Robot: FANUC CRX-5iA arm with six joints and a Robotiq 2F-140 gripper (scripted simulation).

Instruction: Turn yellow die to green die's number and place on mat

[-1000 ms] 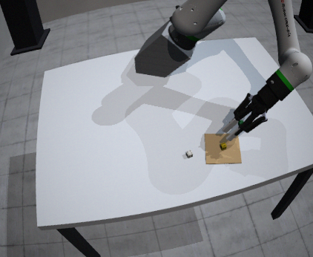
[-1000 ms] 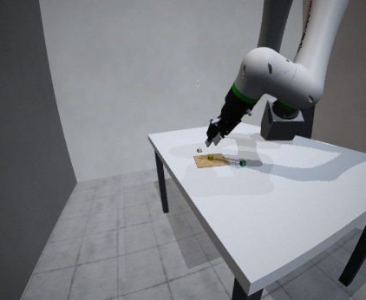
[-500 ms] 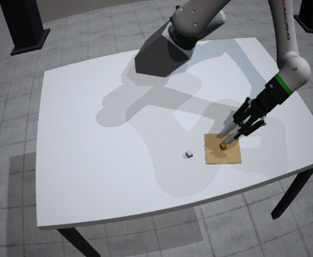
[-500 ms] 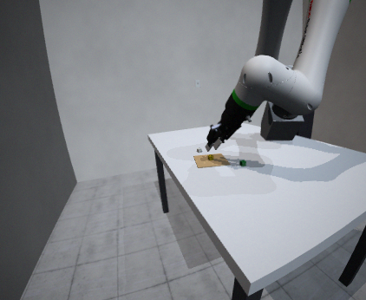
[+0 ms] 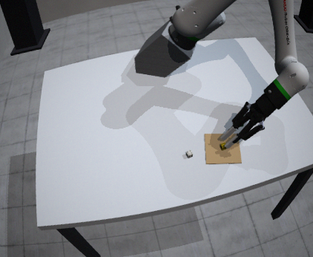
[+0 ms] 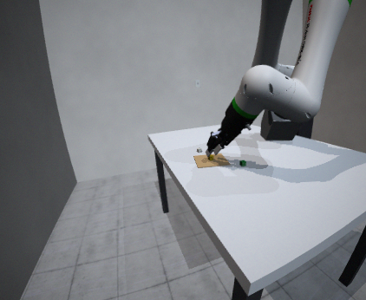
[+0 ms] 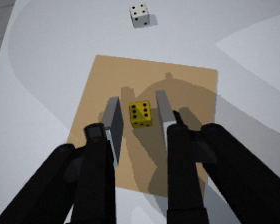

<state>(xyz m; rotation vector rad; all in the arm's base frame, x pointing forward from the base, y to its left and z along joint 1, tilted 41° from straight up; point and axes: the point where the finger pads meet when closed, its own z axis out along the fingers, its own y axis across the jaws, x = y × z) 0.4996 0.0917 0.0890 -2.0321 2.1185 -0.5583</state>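
The yellow die lies 10 mm ahead of my hand, 20 mm to the right of it and 40 mm below it. Round my hand: white die (20 mm ahead, 160 mm to the right, 50 mm below); green die (100 mm behind, 80 mm to the left, 50 mm below); tan mat (10 mm ahead, 20 mm to the right, 60 mm below).
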